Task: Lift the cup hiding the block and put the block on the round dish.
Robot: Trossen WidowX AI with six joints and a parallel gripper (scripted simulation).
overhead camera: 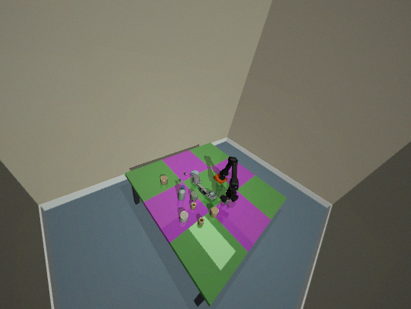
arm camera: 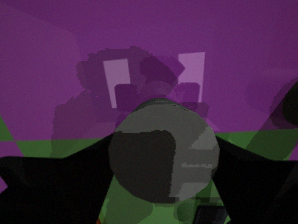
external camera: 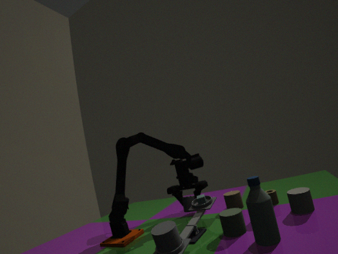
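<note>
The light-blue block lies 100 mm ahead of my gripper tip, 120 mm to the right of it and 50 mm above it. Round my gripper tip: small balance (90 mm ahead, 240 mm to the right); grey cup (70 mm ahead, 400 mm to the right, 20 mm above); grey-green cylinder (210 mm ahead, 250 mm to the right).
</note>
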